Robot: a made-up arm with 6 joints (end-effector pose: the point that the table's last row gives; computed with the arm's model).
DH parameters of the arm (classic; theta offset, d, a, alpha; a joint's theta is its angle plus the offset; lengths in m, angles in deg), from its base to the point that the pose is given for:
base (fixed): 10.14 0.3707 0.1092 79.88
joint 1: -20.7 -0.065 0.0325 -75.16
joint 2: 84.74 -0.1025 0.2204 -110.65
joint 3: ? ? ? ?
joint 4: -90 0.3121 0.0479 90
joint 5: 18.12 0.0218 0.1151 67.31
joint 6: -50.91 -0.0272 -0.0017 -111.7
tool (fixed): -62.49 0.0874 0 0
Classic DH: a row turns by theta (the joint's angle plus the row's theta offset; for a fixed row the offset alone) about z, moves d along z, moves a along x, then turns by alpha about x.
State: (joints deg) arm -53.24 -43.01 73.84 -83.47 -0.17 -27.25
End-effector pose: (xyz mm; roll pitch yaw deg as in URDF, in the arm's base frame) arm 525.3 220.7 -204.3 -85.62 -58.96 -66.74
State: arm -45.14 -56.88 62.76 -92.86 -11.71 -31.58
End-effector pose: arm 606.0 101.2 -37.5 -24.02 -58.43 -129.68
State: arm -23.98 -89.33 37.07 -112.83 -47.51 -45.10
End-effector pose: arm 488.5 -68.7 334.3 29.26 9.04 -152.70
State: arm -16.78 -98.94 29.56 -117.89 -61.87 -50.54
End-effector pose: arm 405.7 -107.5 384.3 48.31 25.06 -136.69
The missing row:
joint 3: 1.94 -0.3335 0.091 90
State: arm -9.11 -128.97 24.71 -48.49 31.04 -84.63
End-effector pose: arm 470.2 -437.7 641.8 -53.15 -15.74 -172.79
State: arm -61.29 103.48 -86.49 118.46 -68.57 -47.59
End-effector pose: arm 340.7 170.4 424.7 -37.17 -39.71 148.99
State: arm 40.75 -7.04 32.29 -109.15 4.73 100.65
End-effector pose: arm 145.1 525.8 744.0 116.08 64.42 -160.38
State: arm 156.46 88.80 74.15 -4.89 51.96 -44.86
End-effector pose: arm 387.4 438.7 -296.5 145.47 24.25 131.54
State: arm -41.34 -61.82 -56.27 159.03 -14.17 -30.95
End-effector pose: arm 368.7 103.5 467.7 10.35 57.50 107.18
